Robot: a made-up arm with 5 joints.
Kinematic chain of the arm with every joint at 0, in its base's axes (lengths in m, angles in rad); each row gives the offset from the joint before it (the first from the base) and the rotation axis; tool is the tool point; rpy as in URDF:
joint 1: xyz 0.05 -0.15 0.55 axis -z
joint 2: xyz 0.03 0 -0.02 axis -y
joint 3: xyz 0 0.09 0.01 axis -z
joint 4: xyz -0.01 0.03 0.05 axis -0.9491 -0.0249 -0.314
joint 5: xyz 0 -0.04 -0.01 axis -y
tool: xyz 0.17 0.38 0 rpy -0.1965 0.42 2.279
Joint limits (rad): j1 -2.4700..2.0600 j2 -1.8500..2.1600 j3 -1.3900..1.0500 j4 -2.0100..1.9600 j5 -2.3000..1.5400
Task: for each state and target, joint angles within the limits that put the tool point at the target. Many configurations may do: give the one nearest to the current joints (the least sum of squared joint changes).
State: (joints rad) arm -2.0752 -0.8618 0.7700 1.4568 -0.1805
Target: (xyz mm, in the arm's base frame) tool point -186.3 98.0 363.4
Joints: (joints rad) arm -2.1599 0.0468 0.7125 1.0229 0.1179
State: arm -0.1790 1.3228 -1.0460 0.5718 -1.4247
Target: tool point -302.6 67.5 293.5
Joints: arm -0.8472 1.1632 -0.7077 -0.3152 -1.2199
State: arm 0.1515 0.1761 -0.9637 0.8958 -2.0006
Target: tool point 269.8 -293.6 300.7
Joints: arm 0.8648 0.6079 -0.9386 1.3755 -1.8736
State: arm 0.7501 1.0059 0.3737 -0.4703 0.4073
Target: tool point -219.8 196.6 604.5
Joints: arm 0.4398 1.5777 0.3391 -1.1134 0.7425
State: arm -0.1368 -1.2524 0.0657 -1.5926 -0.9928
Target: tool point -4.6 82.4 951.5
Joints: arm -0.0951 -0.4407 -0.4529 -1.4775 -1.4822
